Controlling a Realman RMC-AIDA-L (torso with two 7-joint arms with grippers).
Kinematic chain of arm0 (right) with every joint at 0, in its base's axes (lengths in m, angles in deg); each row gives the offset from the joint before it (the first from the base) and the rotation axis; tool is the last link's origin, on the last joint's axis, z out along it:
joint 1: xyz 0 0 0.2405 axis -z
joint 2: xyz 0 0 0 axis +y
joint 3: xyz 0 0 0.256 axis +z
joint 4: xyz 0 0 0 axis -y
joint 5: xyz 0 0 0.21 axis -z
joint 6: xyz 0 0 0 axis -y
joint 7: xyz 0 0 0.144 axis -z
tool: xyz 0 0 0
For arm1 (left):
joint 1: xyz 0 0 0.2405 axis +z
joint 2: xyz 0 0 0 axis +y
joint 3: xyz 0 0 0.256 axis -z
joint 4: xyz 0 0 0 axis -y
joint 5: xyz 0 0 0.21 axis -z
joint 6: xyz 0 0 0 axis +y
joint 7: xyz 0 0 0.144 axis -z
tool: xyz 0 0 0
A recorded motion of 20 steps. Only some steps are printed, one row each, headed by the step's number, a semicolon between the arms.
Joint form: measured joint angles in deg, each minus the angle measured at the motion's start. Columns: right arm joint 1, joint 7, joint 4, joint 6, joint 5, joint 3, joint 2; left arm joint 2, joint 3, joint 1, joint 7, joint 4, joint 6, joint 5.
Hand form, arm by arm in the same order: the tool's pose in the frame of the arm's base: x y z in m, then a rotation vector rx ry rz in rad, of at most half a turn. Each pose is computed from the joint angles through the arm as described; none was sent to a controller.
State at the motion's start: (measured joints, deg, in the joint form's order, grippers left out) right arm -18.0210 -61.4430 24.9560 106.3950 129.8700 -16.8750 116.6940; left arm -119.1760 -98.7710 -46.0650 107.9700 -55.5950 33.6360 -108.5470
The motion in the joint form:
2: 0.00 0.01 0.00 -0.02 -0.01 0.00 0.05; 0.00 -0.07 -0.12 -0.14 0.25 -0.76 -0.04
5: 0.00 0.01 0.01 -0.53 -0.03 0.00 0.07; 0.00 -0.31 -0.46 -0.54 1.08 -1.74 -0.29
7: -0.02 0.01 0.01 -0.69 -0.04 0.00 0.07; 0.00 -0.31 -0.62 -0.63 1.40 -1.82 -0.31
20: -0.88 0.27 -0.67 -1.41 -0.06 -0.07 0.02; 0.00 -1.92 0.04 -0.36 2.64 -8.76 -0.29
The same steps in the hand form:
2: 0.3322 0.2121 0.0044 -2.6587 0.7624 0.9415; -0.0670 0.4217 -0.0846 -2.5661 -0.0260 -0.2788
5: 0.3331 0.2128 0.0039 -2.6545 0.7653 0.9318; -0.0689 0.4239 -0.0855 -2.5548 -0.0166 -0.2640
7: 0.3333 0.2132 0.0038 -2.6534 0.7657 0.9288; -0.0694 0.4244 -0.0859 -2.5546 -0.0160 -0.2595
20: 0.3309 0.2182 0.0017 -2.6585 0.7537 0.9285; -0.0774 0.4330 -0.0833 -2.4587 -0.0341 -0.2582

